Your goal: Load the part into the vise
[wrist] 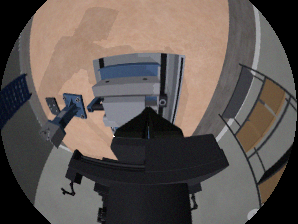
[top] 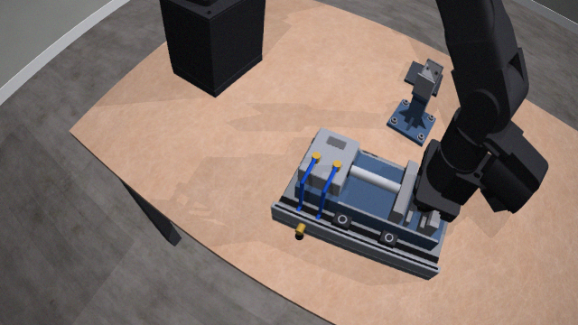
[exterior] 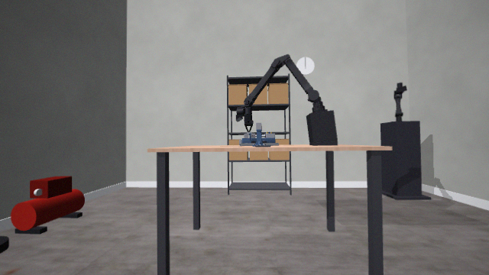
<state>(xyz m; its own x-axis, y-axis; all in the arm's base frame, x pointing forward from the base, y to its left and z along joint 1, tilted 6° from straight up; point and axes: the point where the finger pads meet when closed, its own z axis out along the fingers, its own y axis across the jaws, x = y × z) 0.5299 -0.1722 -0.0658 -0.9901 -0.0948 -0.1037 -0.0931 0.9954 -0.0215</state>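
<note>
Now: the grey part 30 mm to the left of my hand and 20 mm below it. Also, from my hand: moving jaw 40 mm behind, 30 mm to the left, 30 mm below; then fixed jaw 20 mm ahead, 40 mm to the left, 30 mm below; then work stop 10 mm behind, 80 mm to the left, 20 mm below.
</note>
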